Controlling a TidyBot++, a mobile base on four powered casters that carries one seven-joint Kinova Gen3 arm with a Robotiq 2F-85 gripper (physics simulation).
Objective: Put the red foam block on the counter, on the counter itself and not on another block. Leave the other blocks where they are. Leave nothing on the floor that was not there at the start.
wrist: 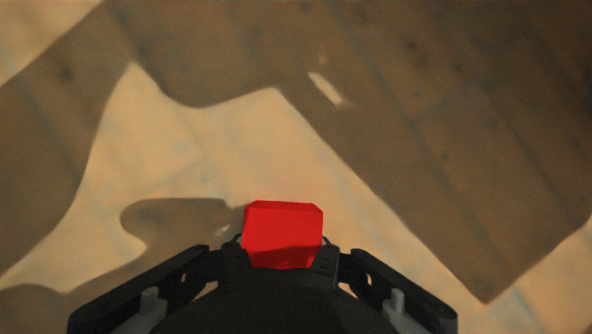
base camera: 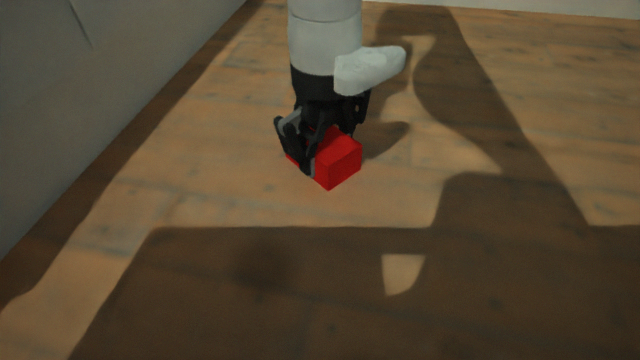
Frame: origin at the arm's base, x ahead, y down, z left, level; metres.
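Seen in the pictures: gripper, fingertip midpoint: (wrist: 281,239) (base camera: 326,162).
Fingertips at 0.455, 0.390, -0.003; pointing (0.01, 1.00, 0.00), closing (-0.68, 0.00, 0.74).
Note:
A point is followed by its place in that frame, as x, y, z.
The red foam block (base camera: 338,159) {0.421, 0.352, -0.018} (wrist: 283,225) {0.437, 0.352, -0.020} rests on the wooden floor (base camera: 215,200) {0.394, 0.396, 0.140} (wrist: 240,130) {0.410, 0.396, -0.114}. My gripper (base camera: 331,148) {0.455, 0.389, -0.003} (wrist: 281,239) {0.455, 0.389, -0.003} points down over it and is shut on it, with one finger against each long side. In the base camera view the near finger covers part of the block's left side, and the far fingertip is hidden behind the block. In the wrist view both fingertips press against the block's sides, and its near end is hidden by the gripper body. The counter top and the other blocks do not show in either view.
A grey upright panel (base camera: 100,110) {0.523, 0.346, 0.326} runs along the left side of the base camera view, a short way from the gripper. A pale wall (base camera: 525,7) {0.984, 0.388, -0.480} stands at the back. Large dark shadows of the robot lie over the floor.

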